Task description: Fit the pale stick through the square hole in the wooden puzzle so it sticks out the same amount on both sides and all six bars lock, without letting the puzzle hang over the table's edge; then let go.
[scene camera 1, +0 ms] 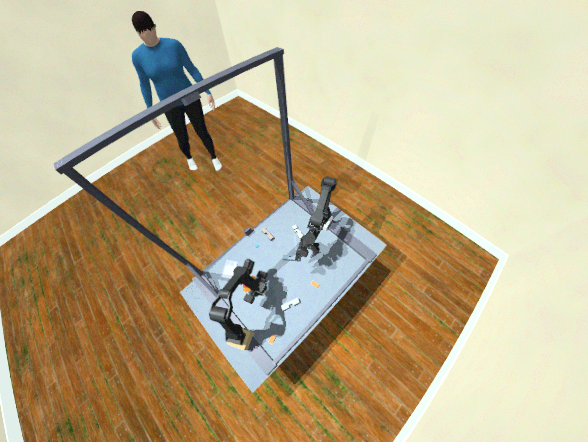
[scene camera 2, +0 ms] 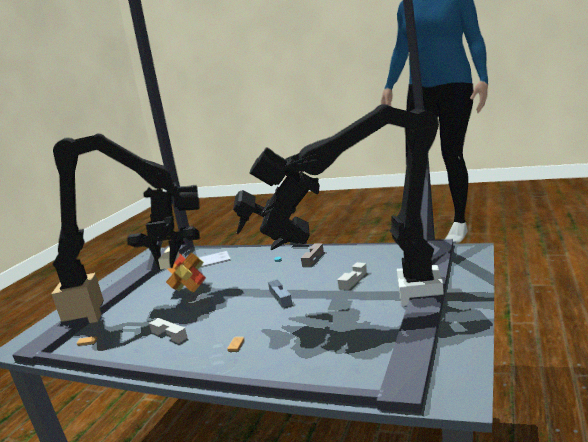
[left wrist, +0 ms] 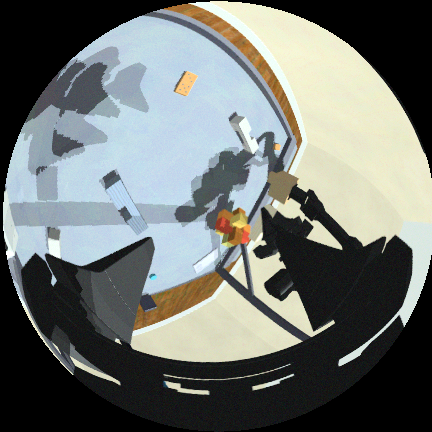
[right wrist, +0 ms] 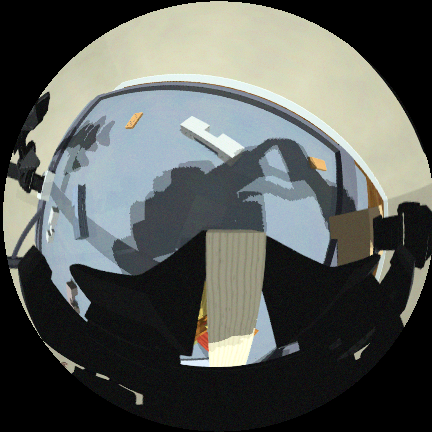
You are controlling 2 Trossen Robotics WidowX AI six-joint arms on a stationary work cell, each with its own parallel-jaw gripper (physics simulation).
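Places are measured from the left arm's base along level axes (x right, y ahead, z up), in centimetres.
Where they show: left gripper, between the fingertips: [scene camera 1: 297, 256] [scene camera 2: 254, 241] [left wrist: 214, 241]; right gripper, between the fingertips: [scene camera 1: 264, 292] [scene camera 2: 165, 268] [left wrist: 264, 205] [right wrist: 229, 236]; left arm's base, origin of its link: [scene camera 2: 418, 275] [right wrist: 41, 184]; right arm's base, origin of its link: [scene camera 1: 238, 337] [scene camera 2: 74, 283] [left wrist: 291, 191] [right wrist: 377, 234].
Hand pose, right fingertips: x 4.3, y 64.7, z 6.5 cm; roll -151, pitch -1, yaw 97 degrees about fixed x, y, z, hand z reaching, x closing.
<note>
Each offset is from my right fingertips to the top centre of the thing.
The wooden puzzle [scene camera 1: 246, 288] [scene camera 2: 185, 272] [left wrist: 233, 227], a cluster of orange, red and yellow bars, stands tilted beneath my right gripper; a little of it shows low in the right wrist view. My right gripper [scene camera 2: 166, 261] [right wrist: 229, 236] is shut on the pale stick @(dz +3.0, dx +5.2, dy +0.6 cm) [scene camera 2: 165, 258] [right wrist: 234, 285], which points away from the wrist between its fingers. The stick is close beside the puzzle; the frames do not show whether it enters the square hole, which I cannot make out. My left gripper [scene camera 2: 257, 240] [left wrist: 214, 241] is open and empty, above the table and apart from the puzzle.
A white notched bar @(dz -8.7, dx -15.0, dy -3.6 cm) [scene camera 2: 168, 330] [right wrist: 211, 137] and orange plates [scene camera 2: 236, 343] [right wrist: 317, 163] lie toward the near edge. A slate bar @(dz -8.7, dx +0.7, dy -29.2 cm) [scene camera 2: 280, 293] lies mid-table. A brown bar @(dz -8.7, dx +24.9, dy -35.7 cm) [scene camera 2: 313, 255], another white bar @(dz -8.7, dx +7.1, dy -48.1 cm) [scene camera 2: 352, 276], a white sheet @(dz -10.9, dx +31.9, dy -1.0 cm) [scene camera 2: 215, 258] and a blue disc @(dz -10.7, dx +26.4, dy -24.5 cm) [scene camera 2: 278, 259] lie farther back.
</note>
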